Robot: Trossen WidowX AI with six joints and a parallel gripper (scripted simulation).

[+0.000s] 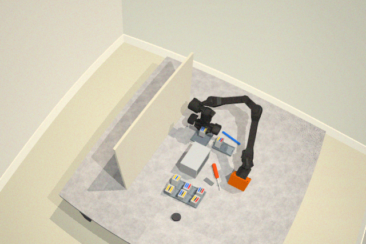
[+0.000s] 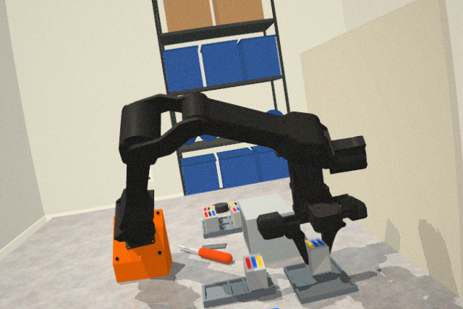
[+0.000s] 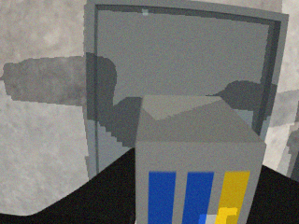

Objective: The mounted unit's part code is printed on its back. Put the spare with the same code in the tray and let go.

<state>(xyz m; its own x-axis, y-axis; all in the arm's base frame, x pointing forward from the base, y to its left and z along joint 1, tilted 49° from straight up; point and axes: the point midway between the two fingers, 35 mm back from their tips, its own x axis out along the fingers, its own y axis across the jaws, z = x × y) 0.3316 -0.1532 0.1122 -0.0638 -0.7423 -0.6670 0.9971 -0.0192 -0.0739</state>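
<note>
Now: gripper tip 2 cm below the grey spare block. Round my gripper tip: blue pen: 16 cm behind, 7 cm to the right, 3 cm below; grey tray: 3 cm below; two-place rack: 15 cm behind, 1 cm to the left, 3 cm below.
</note>
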